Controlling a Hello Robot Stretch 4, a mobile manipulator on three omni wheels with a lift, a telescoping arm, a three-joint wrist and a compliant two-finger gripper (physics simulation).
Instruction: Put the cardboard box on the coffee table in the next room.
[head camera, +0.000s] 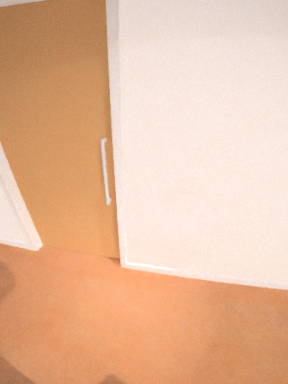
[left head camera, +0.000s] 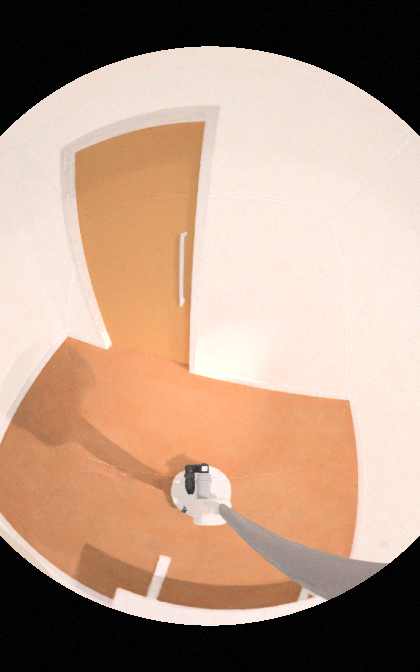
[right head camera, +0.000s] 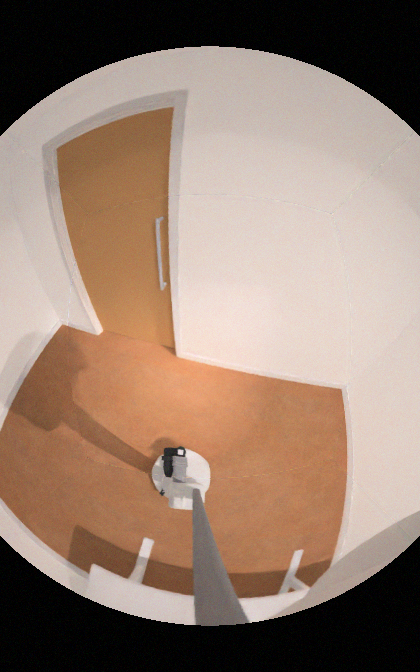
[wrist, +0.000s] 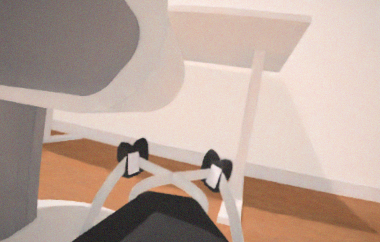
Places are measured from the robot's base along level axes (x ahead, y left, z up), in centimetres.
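Pixels of known places: gripper, between the fingertips: (wrist: 175, 157).
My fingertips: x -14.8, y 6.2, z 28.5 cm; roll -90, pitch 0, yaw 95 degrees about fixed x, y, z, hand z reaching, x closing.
Observation:
Behind a point stands the place of what it marks.
My gripper (wrist: 175, 157) @(x -14.8, y 6.2, z 28.4 cm) is open and empty in the wrist view, its two dark fingertips apart, with floor and skirting showing behind them. The wrist is folded in over my round white base in both side head views. The cardboard box and the coffee table do not show in these views. An orange-brown door (head camera: 60, 125) @(x 129.0, y 53.9, z 135.4 cm) (left head camera: 140, 240) (right head camera: 120, 225) with a white frame stands ahead to the left. It looks closed, and its long metal handle (head camera: 105, 172) @(x 115.7, y 22.1, z 105.3 cm) (left head camera: 182, 270) (right head camera: 160, 254) is near its right edge.
A white table (right head camera: 135, 587) (wrist: 240, 35) @(x -79.9, y 18.6, z 66.8 cm) with white legs stands by the wall behind me, low in the side head views. A plain white wall (head camera: 205, 140) @(x 102.4, y -40.7, z 132.9 cm) (left head camera: 270, 280) (right head camera: 260, 270) runs right of the door. Shadows lie on the orange floor (head camera: 150, 320) @(x 61.9, y -12.8, z -2.6 cm) at the left.

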